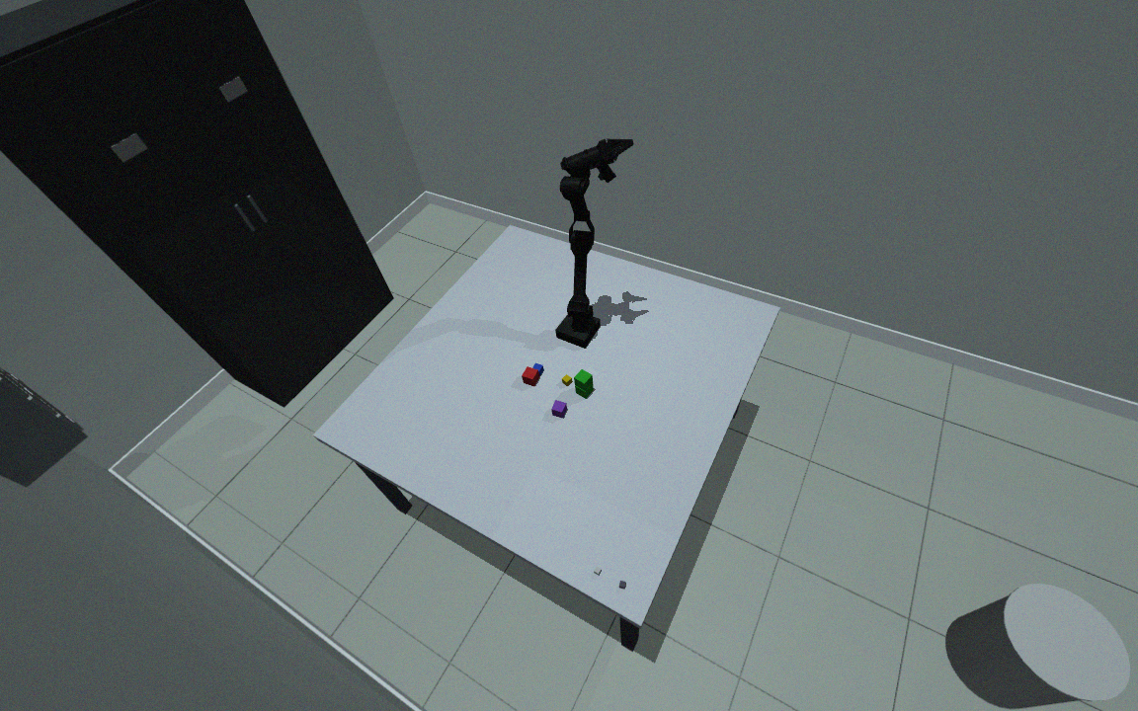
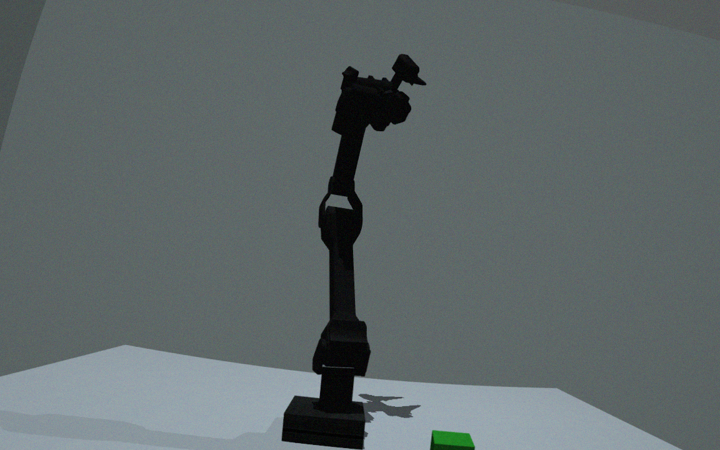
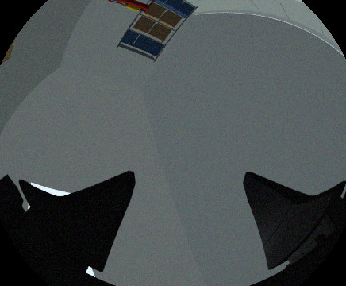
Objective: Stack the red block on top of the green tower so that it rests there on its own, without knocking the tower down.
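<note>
The red block is 51 cm ahead of my gripper tip, 9 cm to the right of it and 70 cm below it. The rest, counted from my gripper tip: small yellow block (44 cm ahead, 2 cm to the left, 71 cm below); purple block (56 cm ahead, 8 cm to the left, 71 cm below); blue block (47 cm ahead, 10 cm to the right, 71 cm below).
</note>
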